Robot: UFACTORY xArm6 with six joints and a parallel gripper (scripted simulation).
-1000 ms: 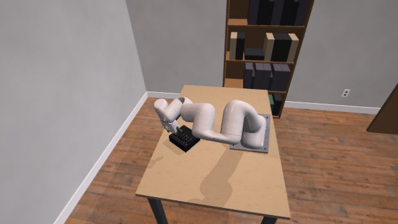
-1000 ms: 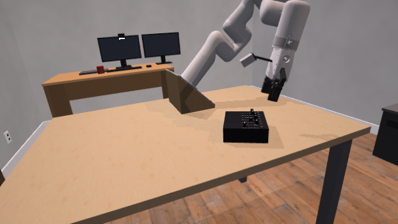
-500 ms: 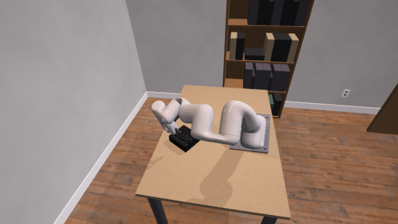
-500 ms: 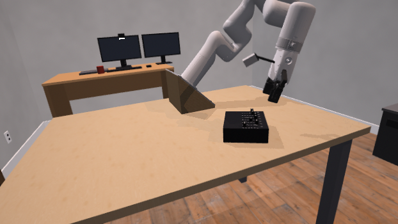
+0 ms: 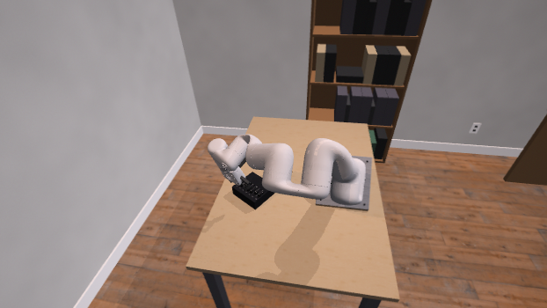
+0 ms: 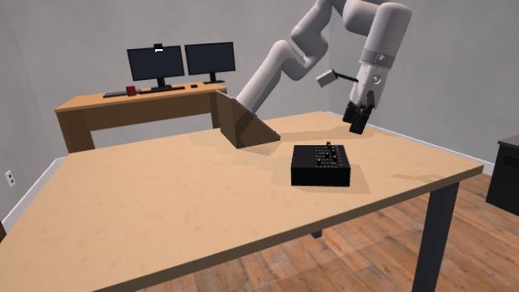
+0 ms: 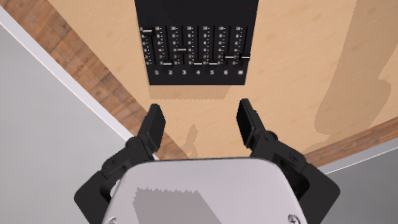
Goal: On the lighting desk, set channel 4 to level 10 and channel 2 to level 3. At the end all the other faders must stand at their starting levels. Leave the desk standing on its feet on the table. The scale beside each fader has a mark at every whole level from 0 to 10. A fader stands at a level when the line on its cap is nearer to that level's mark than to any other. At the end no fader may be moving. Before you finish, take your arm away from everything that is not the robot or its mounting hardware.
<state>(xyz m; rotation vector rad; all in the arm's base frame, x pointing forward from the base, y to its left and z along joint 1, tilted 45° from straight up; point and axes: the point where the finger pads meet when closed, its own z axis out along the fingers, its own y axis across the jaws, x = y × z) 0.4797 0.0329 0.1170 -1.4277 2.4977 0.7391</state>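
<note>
My gripper is now 1 cm short of the channel 2 cap, 6 cm to the left of it and 8 cm above it. Also, from my hand: channel 3 cap (2 cm behind, 7 cm to the right, 8 cm below); channel 4 cap (3 cm behind, 4 cm to the right, 8 cm below); channel 1 cap (11 cm to the right, 8 cm below).
</note>
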